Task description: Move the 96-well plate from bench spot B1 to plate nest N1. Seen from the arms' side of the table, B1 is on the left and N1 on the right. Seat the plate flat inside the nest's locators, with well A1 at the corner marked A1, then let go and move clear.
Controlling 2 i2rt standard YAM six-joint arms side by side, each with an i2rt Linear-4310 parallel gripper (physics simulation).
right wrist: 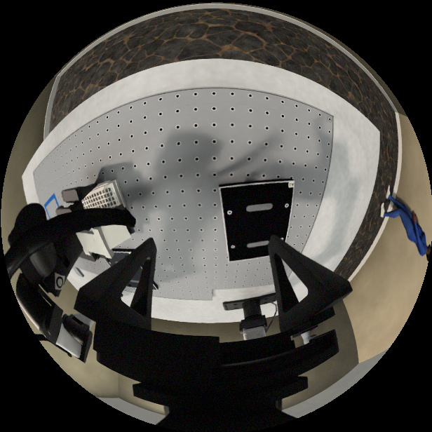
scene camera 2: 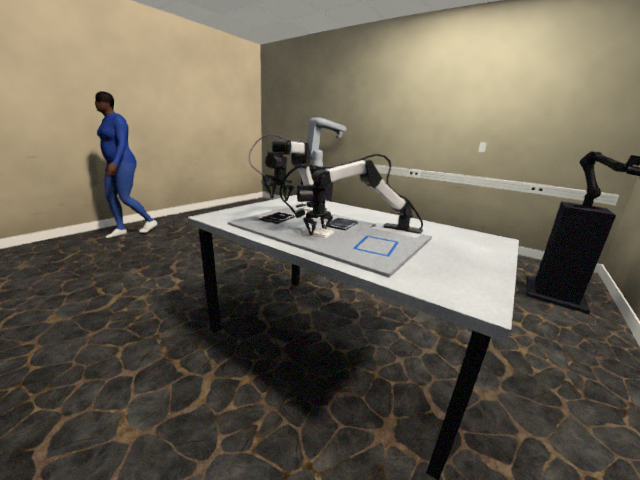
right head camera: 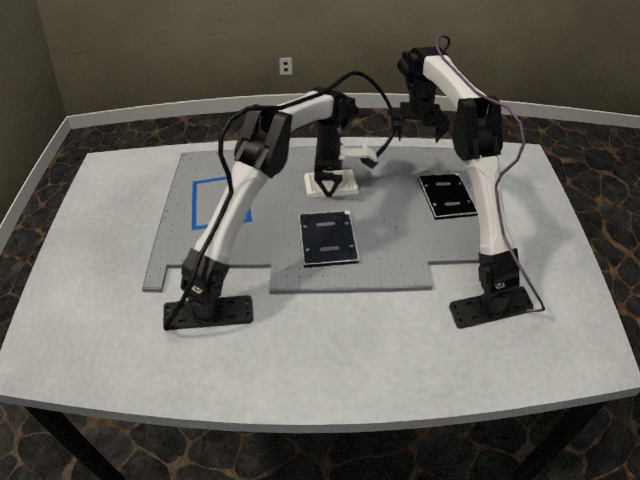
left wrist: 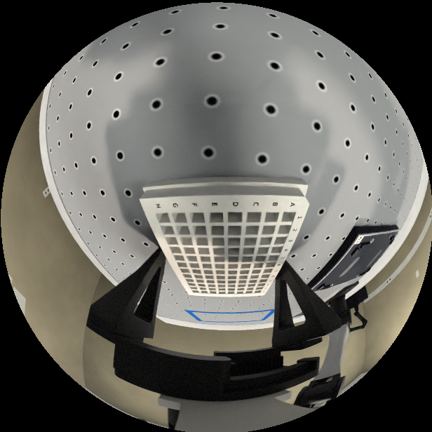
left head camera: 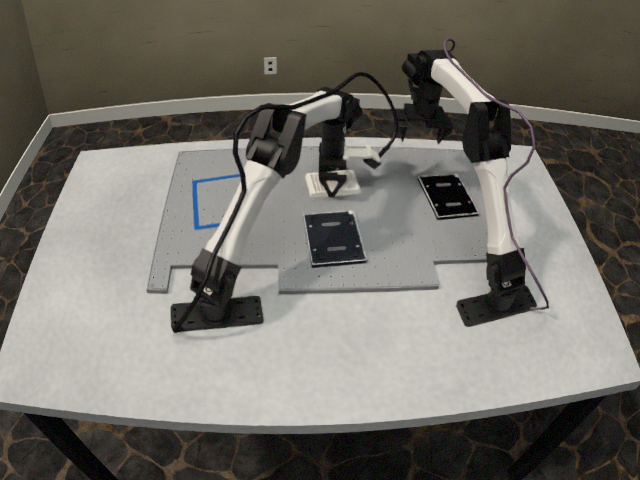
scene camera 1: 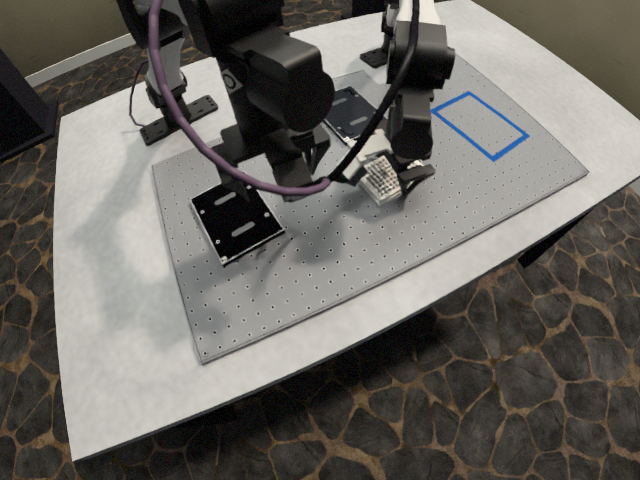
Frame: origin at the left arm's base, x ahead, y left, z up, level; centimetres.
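Seen in the pictures: left gripper, fingertip midpoint: (scene camera 2: 317, 232) (right head camera: 329, 184) (left head camera: 331, 184) (scene camera 1: 393, 175); right gripper, fingertip midpoint: (scene camera 2: 279, 199) (right head camera: 417, 140) (left head camera: 420, 141); left arm's base, link origin: (scene camera 2: 402, 229) (right head camera: 207, 314) (left head camera: 215, 315); right arm's base, link origin: (right head camera: 492, 308) (left head camera: 497, 306) (scene camera 1: 179, 120).
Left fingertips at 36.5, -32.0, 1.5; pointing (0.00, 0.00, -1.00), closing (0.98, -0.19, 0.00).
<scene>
Offsets run from my left fingertips to a thing's middle, as dx, dy, dz. "pt": to the spot under its first point. Level surfaces: height alone.
The cream 96-well plate {-0.2, -0.3, +0.5} (left head camera: 314, 184) (right head camera: 349, 182) (scene camera 1: 382, 178) (left wrist: 225, 225) (right wrist: 102, 196) lies on the pegboard at middle back. Its A1 corner is upper right in the left wrist view. My left gripper (left wrist: 224, 258) (scene camera 2: 318, 227) points down over it, open, with the fingers spread along its two long sides. Black nests stand at the centre front {pt -20.1, +3.0, +0.9} (left head camera: 336, 237) (left wrist: 370, 250) and on the right (left head camera: 448, 196) (scene camera 1: 234, 212) (right wrist: 257, 225); neither holds a plate. The right nest carries a small white corner tag. My right gripper (left head camera: 421, 138) (right head camera: 418, 137) (right wrist: 211, 242) is open and empty, high above the back right.
A blue outline (left head camera: 195, 204) (scene camera 1: 493, 158) is marked at the left of the pegboard {dz -0.2} (left head camera: 361, 279). A black cable (left head camera: 236, 149) loops from the left arm and a purple cable (left head camera: 532, 134) from the right arm. A person in blue (scene camera 2: 116, 139) is beyond the table.
</scene>
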